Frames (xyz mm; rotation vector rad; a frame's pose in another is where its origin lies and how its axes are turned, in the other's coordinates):
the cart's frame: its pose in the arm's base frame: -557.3 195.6 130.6 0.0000 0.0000 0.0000
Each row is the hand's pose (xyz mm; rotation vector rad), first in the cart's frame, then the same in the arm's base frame.
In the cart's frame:
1: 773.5 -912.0 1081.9 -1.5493 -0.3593 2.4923
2: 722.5 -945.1 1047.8 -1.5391 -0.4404 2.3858
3: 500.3 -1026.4 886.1 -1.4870 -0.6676 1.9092
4: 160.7 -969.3 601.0 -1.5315 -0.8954 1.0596
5: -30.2 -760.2 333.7 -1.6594 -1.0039 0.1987
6: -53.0 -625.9 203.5 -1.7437 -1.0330 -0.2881
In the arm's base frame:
1: 216.2 -716.4 1212.5 -1.5493 -0.3593 2.4923
2: 165.2 -749.5 1178.4 -1.5391 -0.4404 2.3858
3: -57.0 -830.8 1016.7 -1.4870 -0.6676 1.9092
4: -396.6 -773.7 731.6 -1.5315 -0.8954 1.0596
5: -587.5 -564.6 464.3 -1.6594 -1.0039 0.1987
6: -610.3 -430.3 334.1 -1.7437 -1.0330 -0.2881

